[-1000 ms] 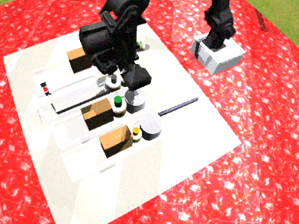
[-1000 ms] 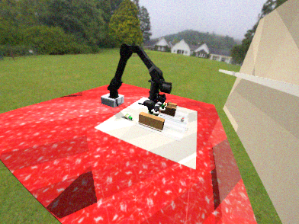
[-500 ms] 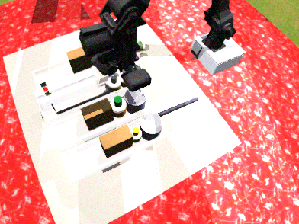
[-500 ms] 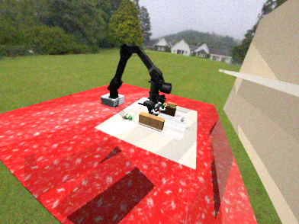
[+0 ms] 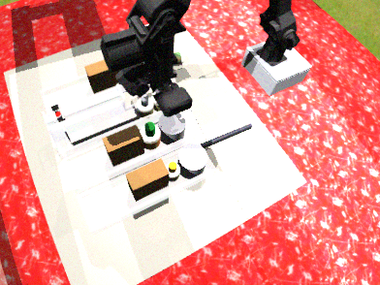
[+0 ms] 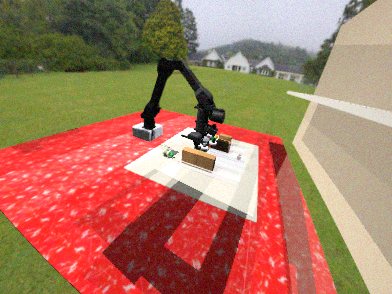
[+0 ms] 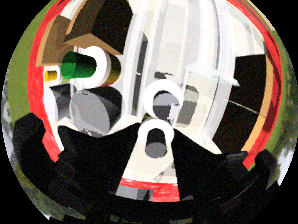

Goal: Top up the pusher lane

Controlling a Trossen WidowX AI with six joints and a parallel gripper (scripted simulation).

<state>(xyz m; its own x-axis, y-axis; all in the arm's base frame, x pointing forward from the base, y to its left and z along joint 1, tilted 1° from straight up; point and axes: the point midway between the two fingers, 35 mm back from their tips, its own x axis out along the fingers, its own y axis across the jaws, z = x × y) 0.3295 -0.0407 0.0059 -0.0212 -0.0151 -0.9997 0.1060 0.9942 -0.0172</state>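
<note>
Right now the sprung lane is 140 mm ahead of my gripper tip, 40 mm to the right of it and 10 mm below it. Round my gripper tip: red mark 220 mm ahead, 60 mm to the right, 40 mm above; then dark rod 90 mm behind, 150 mm to the left, 30 mm below.
</note>
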